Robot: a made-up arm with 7 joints. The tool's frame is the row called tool. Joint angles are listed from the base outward.
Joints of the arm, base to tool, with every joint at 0 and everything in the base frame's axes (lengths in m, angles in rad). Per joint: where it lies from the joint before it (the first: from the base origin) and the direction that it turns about. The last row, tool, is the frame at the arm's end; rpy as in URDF.
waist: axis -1 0 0 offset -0.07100 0.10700 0.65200
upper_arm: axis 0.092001 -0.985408 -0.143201 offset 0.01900 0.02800 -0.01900
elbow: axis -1 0 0 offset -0.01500 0.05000 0.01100
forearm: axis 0 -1 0 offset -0.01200 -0.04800 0.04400
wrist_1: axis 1 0 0 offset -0.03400 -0.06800 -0.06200
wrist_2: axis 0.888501 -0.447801 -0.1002 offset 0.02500 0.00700 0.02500
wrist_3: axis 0 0 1 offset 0.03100 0.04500 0.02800
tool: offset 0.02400 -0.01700 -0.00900 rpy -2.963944 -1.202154 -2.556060
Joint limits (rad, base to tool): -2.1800..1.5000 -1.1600..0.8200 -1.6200..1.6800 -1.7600..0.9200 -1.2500..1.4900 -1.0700..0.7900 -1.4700..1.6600
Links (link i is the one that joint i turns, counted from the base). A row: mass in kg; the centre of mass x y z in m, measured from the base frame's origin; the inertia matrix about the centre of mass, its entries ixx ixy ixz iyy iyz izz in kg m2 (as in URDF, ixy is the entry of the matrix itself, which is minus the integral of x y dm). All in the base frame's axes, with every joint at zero. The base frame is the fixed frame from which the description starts. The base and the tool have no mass.
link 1: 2.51; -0.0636 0.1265 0.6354; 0.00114 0 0 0.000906 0 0.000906
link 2: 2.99; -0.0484 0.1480 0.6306; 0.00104 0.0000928 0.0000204 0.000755 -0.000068 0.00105
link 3: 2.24; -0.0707 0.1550 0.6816; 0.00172 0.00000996 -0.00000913 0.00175 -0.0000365 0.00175
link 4: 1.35; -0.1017 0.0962 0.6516; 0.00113 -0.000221 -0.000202 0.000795 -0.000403 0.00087
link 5: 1.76; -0.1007 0.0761 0.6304; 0.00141 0 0 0.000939 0 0.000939
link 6: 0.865; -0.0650 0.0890 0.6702; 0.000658 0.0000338 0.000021 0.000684 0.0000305 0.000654
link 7: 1.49; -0.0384 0.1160 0.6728; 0.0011 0 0 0.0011 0 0.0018
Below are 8 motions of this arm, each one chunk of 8 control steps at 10 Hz.
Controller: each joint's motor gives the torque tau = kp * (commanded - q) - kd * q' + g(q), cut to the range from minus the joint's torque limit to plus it. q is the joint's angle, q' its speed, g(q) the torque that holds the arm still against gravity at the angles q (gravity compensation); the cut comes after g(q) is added. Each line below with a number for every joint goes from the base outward.
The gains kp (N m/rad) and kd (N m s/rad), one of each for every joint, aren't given. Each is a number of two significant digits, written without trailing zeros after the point. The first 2 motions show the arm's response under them.
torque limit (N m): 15 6.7 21 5.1 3.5 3.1 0.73
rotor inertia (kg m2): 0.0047 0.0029 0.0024 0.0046 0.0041 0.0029 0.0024
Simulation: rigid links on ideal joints. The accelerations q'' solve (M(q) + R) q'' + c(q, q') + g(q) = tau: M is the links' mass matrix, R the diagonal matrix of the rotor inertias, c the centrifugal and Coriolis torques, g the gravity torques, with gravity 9.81 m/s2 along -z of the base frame. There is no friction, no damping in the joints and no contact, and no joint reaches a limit. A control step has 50 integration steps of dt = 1/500 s. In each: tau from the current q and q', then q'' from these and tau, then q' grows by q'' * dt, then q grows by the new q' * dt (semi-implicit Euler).
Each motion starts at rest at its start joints. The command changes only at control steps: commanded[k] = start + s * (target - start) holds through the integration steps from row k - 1 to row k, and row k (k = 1, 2, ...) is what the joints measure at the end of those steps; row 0 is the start. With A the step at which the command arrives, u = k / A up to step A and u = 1 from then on. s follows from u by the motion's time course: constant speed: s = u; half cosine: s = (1 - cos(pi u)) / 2; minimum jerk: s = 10 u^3 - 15 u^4 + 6 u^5; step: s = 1 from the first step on.
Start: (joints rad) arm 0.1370 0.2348 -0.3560 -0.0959 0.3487 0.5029 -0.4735
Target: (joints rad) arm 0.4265 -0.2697 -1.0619 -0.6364 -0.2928 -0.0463 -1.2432
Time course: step
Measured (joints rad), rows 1 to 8:
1: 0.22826 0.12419 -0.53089 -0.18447 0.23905 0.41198 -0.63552
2: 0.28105 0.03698 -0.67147 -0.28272 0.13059 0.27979 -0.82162
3: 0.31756 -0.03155 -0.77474 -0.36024 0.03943 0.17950 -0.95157
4: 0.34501 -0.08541 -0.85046 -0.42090 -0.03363 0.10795 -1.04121
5: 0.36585 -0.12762 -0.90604 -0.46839 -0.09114 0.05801 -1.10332
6: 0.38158 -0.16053 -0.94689 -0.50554 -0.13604 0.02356 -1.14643
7: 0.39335 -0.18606 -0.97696 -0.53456 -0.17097 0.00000 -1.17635
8: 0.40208 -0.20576 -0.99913 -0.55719 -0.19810 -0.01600 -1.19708
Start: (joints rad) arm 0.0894 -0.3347 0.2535 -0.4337 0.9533 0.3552 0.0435
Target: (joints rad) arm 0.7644 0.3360 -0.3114 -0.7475 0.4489 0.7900 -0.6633
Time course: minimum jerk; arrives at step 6
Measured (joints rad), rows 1 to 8:
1: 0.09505 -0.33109 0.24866 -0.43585 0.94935 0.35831 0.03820
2: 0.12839 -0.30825 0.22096 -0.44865 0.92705 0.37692 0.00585
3: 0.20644 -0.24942 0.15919 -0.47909 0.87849 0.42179 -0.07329
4: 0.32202 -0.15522 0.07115 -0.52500 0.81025 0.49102 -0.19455
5: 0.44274 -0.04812 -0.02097 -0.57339 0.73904 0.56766 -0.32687
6: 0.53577 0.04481 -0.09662 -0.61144 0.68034 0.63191 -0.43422
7: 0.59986 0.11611 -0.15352 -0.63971 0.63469 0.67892 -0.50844
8: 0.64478 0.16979 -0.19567 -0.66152 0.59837 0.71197 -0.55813
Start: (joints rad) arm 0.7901 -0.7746 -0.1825 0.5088 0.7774 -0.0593 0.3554
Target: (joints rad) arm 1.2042 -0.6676 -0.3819 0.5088 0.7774 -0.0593 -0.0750
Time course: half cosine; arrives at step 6
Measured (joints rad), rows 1 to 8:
1: 0.79650 -0.77315 -0.18578 0.50911 0.77733 -0.05966 0.34873
2: 0.82022 -0.76785 -0.19740 0.50976 0.77714 -0.06052 0.32359
3: 0.86557 -0.75780 -0.21886 0.51026 0.77688 -0.06149 0.27497
4: 0.92803 -0.74390 -0.24782 0.51024 0.77660 -0.06219 0.20775
5: 0.99618 -0.72850 -0.27900 0.50970 0.77645 -0.06219 0.13440
6: 1.05550 -0.71466 -0.30589 0.50886 0.77664 -0.06113 0.07077
7: 1.09919 -0.70380 -0.32592 0.50821 0.77705 -0.05965 0.02465
8: 1.13007 -0.69543 -0.34068 0.50794 0.77741 -0.05861 -0.00696

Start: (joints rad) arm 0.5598 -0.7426 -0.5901 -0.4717 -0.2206 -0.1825 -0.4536
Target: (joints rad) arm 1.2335 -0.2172 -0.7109 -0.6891 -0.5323 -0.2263 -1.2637
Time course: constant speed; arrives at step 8
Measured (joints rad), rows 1 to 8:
1: 0.57890 -0.72910 -0.59359 -0.47857 -0.22728 -0.18219 -0.47640
2: 0.61710 -0.70353 -0.60019 -0.48947 -0.24088 -0.18386 -0.52372
3: 0.66893 -0.66868 -0.60910 -0.50358 -0.25998 -0.18696 -0.58822
4: 0.73031 -0.62670 -0.61969 -0.52029 -0.28343 -0.19107 -0.66443
5: 0.79835 -0.57922 -0.63153 -0.53906 -0.31031 -0.19584 -0.74860
6: 0.87103 -0.52750 -0.64427 -0.55946 -0.33987 -0.20104 -0.83821
7: 0.94694 -0.47251 -0.65768 -0.58116 -0.37154 -0.20650 -0.93152
8: 1.02510 -0.41499 -0.67158 -0.60387 -0.40485 -0.21209 -1.02738

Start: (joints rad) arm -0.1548 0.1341 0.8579 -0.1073 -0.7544 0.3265 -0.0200
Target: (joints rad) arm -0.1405 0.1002 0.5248 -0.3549 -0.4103 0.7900 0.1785
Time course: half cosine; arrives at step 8
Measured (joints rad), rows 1 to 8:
1: -0.15408 0.13357 0.85472 -0.10928 -0.75243 0.32988 -0.01805
2: -0.15205 0.13196 0.84317 -0.11653 -0.74459 0.34330 -0.01063
3: -0.14916 0.12931 0.82071 -0.13081 -0.72797 0.37152 0.00426
4: -0.14601 0.12585 0.78756 -0.15216 -0.70171 0.41544 0.02650
5: -0.14321 0.12194 0.74643 -0.17903 -0.66711 0.47218 0.05410
6: -0.14131 0.11802 0.70186 -0.20861 -0.62714 0.53587 0.08366
7: -0.14080 0.11455 0.65935 -0.23738 -0.58597 0.59884 0.11097
8: -0.14201 0.11195 0.62435 -0.26182 -0.54826 0.65299 0.13193

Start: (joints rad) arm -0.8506 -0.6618 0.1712 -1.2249 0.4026 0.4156 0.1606
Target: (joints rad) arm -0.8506 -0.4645 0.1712 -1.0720 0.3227 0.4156 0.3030
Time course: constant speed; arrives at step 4
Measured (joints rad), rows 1 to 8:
1: -0.84993 -0.65415 0.17174 -1.21913 0.39972 0.41652 0.16825
2: -0.84908 -0.63662 0.17214 -1.20625 0.39325 0.41734 0.18447
3: -0.84861 -0.61113 0.17234 -1.18759 0.38378 0.41777 0.20692
4: -0.84854 -0.57957 0.17238 -1.16442 0.37197 0.41789 0.23370
5: -0.84938 -0.55124 0.17178 -1.14355 0.36117 0.41695 0.25574
6: -0.85045 -0.52943 0.17127 -1.12712 0.35255 0.41597 0.27114
7: -0.85117 -0.51305 0.17095 -1.11442 0.34584 0.41534 0.28165
8: -0.85152 -0.50081 0.17078 -1.10466 0.34065 0.41501 0.28874

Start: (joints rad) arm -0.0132 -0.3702 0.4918 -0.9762 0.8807 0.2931 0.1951
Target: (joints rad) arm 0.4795 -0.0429 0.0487 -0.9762 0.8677 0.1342 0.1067
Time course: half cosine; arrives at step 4
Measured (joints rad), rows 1 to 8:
1: 0.00286 -0.36475 0.47582 -0.97706 0.88076 0.29012 0.19336
2: 0.05792 -0.34114 0.42449 -0.97921 0.88058 0.27688 0.18522
3: 0.14929 -0.29366 0.34589 -0.98164 0.87953 0.25069 0.16838
4: 0.24431 -0.23528 0.26957 -0.98218 0.87733 0.21944 0.14837
5: 0.31621 -0.18468 0.21185 -0.98051 0.87454 0.19298 0.13304
6: 0.36545 -0.14726 0.16896 -0.97865 0.87224 0.17406 0.12360
7: 0.39878 -0.11991 0.13713 -0.97713 0.87079 0.16111 0.11774
8: 0.42170 -0.09982 0.11360 -0.97603 0.86997 0.15241 0.11398

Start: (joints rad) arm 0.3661 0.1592 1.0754 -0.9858 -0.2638 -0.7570 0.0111
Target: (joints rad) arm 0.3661 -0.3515 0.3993 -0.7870 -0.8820 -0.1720 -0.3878
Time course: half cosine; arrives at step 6
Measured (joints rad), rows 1 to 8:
1: 0.36981 0.15334 1.06432 -0.98579 -0.27216 -0.74893 0.00466
2: 0.37952 0.13097 1.02518 -0.98251 -0.30216 -0.71861 -0.01918
3: 0.38972 0.08583 0.95287 -0.97065 -0.35821 -0.65938 -0.06516
4: 0.39296 0.01928 0.85513 -0.94838 -0.43448 -0.57579 -0.12885
5: 0.38591 -0.05836 0.74962 -0.91838 -0.51759 -0.48217 -0.19757
6: 0.37179 -0.12977 0.65840 -0.88690 -0.59134 -0.39826 -0.25505
7: 0.35912 -0.18465 0.59023 -0.86043 -0.64971 -0.33450 -0.29521
8: 0.35289 -0.22507 0.53991 -0.84082 -0.69642 -0.28835 -0.32283

